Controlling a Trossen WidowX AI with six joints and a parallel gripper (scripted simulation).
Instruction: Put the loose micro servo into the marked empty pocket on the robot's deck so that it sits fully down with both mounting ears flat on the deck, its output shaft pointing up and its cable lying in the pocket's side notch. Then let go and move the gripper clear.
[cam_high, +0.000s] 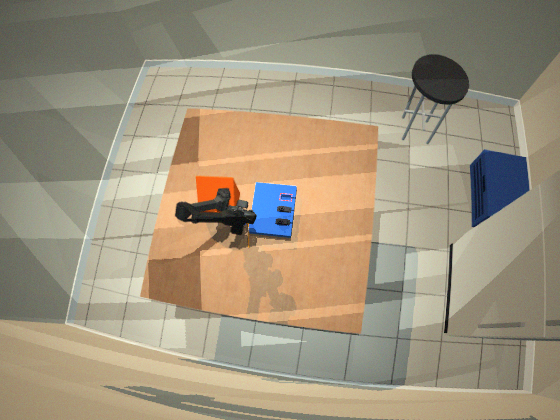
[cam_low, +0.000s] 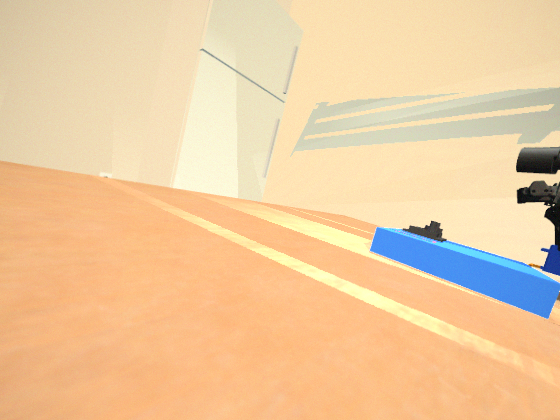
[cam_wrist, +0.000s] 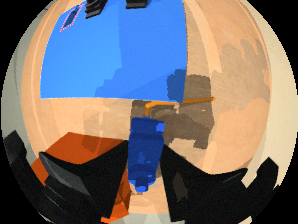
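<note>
My gripper tip is now 13 cm short of the blue deck, 9 cm to the right of it and 7 cm above it.
</note>
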